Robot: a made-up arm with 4 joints. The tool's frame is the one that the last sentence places. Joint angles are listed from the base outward.
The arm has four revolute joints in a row. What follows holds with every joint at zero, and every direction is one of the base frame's.
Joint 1 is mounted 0.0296 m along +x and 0.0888 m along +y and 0.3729 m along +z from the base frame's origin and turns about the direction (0.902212, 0.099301, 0.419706), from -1.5 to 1.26 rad.
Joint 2 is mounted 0.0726 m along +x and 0.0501 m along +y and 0.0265 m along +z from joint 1 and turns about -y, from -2.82 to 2.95 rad.
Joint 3 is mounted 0.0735 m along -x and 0.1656 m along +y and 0.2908 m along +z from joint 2 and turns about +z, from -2.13 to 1.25 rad.
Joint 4 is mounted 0.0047 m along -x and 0.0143 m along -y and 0.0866 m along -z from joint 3 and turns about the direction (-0.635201, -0.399, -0.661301), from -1.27 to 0.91 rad.
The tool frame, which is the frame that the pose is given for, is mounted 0.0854 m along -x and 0.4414 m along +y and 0.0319 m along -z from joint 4; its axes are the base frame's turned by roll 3.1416, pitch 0 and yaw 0 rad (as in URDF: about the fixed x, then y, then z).
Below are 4 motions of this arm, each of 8 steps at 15 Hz.
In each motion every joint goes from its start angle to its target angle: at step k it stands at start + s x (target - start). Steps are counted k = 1, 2, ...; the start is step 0. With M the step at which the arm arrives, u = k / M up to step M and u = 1 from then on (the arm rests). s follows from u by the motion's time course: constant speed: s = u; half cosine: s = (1 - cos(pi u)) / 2; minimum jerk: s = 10 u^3 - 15 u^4 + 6 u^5.
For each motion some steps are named. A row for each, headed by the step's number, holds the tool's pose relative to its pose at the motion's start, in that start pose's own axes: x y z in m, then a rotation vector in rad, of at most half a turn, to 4 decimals.
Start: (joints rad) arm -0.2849 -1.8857 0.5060 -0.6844
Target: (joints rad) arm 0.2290 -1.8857 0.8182 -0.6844
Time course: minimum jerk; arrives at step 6
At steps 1, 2, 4, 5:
1: -0.0067 0.0003 0.0052 -0.0088 -0.0210 -0.0152
2: -0.0403 0.0040 0.0275 -0.0501 -0.1250 -0.0899
4: -0.1527 0.0364 0.0636 -0.1656 -0.4809 -0.3353
5: -0.1835 0.0508 0.0631 -0.1936 -0.5908 -0.4077

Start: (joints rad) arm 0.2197 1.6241 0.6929 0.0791
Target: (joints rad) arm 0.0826 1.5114 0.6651 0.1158
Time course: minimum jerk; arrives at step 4
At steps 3, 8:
3: -0.0354 0.0035 -0.0015 -0.0078 -0.0836 -0.0699
8: -0.0393 0.0039 -0.0014 -0.0095 -0.0935 -0.0778

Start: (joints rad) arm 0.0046 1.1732 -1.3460 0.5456
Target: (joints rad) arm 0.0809 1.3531 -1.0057 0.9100
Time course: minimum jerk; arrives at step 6
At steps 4, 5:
4: 0.0213 0.0123 0.0128 0.0221 0.1311 0.0208
5: 0.0286 0.0140 0.0136 0.0314 0.1632 0.0325

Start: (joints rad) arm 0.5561 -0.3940 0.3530 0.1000
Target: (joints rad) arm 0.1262 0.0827 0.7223 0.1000
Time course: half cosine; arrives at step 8
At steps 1, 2, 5, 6, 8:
1: -0.0009 -0.0028 0.0119 -0.0163 0.0158 -0.0019
2: -0.0031 -0.0097 0.0471 -0.0649 0.0593 -0.0084
5: -0.0034 -0.0110 0.2480 -0.3545 0.2362 -0.0685
6: -0.0007 0.0023 0.3119 -0.4533 0.2732 -0.0945
8: 0.0023 0.0205 0.3697 -0.5465 0.2998 -0.1208

